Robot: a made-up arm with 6 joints. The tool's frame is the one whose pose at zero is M.
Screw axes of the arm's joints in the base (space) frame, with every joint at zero. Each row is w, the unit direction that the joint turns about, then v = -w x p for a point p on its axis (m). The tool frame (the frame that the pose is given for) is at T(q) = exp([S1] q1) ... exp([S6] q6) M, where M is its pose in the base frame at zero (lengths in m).
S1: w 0 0 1 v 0 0 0
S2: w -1 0 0 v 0 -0.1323 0.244
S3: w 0 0 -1 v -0.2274 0.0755 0
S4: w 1 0 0 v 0 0.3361 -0.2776
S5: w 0 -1 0 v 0.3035 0 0.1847
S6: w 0 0 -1 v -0.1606 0.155 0
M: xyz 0.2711 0.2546 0.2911 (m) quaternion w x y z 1 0 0 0
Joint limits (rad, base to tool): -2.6..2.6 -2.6..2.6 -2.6..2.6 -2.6..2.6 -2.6..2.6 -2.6..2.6
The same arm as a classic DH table. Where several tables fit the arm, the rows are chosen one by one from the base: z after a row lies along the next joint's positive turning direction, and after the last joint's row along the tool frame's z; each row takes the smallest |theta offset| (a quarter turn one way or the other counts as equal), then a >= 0, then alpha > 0; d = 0 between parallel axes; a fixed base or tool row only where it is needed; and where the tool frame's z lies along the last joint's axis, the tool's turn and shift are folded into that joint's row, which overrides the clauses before.
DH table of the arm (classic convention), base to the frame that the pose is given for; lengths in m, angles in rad. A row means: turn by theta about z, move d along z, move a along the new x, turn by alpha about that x. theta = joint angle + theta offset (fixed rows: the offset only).
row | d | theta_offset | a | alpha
joint 1 | 0.1323 | 1.5708 | 0.244 | -1.5708
joint 2 | -0.0755 | 0 | -0.0166 | -1.5708
joint 3 | -0.2038 | 0 | 0.0502 | -1.5708
joint 4 | -0.2602 | -1.5708 | 0.0326 | 1.5708
joint 5 | 0.117 | 1.5708 | 0.3397 | 1.5708
joint 6 | 0 | -0.6806 | 0.1494 | 3.1416
tool (fixed) | -0.0124 | -0.6806 | 0 | 0
Joint limits (rad, base to tool): -2.6..2.6 -2.6..2.6 -2.6..2.6 -2.6..2.6 -2.6..2.6 -2.6..2.6

